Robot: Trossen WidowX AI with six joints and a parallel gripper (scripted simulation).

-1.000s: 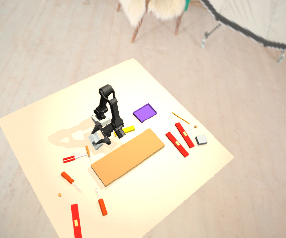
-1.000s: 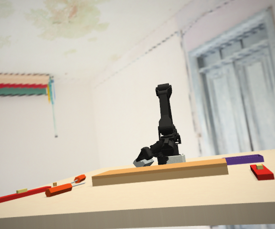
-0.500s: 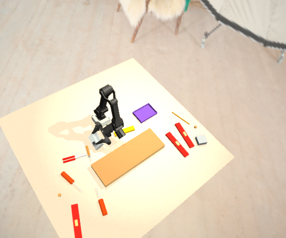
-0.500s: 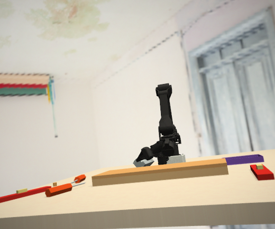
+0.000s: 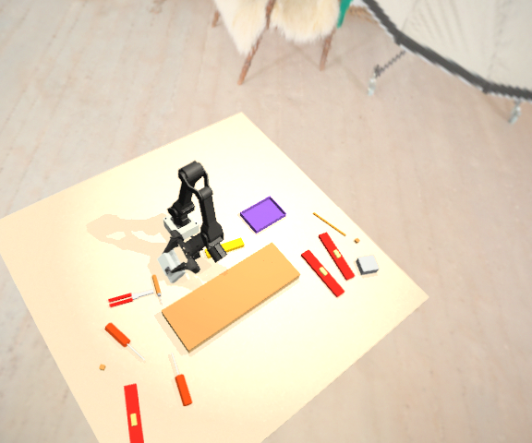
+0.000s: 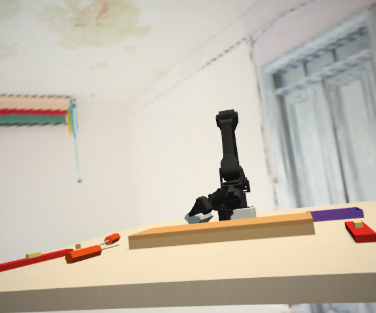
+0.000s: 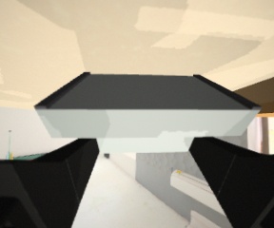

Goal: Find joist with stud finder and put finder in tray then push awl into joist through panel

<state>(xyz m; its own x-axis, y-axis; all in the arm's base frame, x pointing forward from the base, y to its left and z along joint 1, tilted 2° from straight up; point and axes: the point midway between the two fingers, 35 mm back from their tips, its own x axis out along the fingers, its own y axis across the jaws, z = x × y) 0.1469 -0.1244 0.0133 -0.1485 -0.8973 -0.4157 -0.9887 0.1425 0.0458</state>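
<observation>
Now: gripper tip 10 mm short of the stud finder and 10 mm above it. From my gripper tip the other things lie so: square indicator: 30 mm ahead, 10 mm to the right, 10 mm above; awl: 80 mm to the right, 60 mm ahead, 50 mm below; red-handled tool: 160 mm to the right, 60 mm below, 20 mm ahead.
</observation>
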